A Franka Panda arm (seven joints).
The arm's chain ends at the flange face. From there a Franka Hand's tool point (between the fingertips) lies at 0.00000 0.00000 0.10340 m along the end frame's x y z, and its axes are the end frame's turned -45 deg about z.
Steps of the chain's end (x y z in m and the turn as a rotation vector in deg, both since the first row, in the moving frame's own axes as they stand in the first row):
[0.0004 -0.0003 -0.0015 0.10 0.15 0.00]
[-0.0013 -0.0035 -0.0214 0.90 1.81 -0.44]
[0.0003 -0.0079 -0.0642 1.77 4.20 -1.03]
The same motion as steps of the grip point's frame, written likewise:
[0.0008 0.0001 -0.0015 -0.04 0.18 0.00]
[0.0050 -0.0022 -0.0215 -0.64 1.92 -0.44]
[0.0134 -0.0023 -0.0645 -1.72 4.22 -1.03]

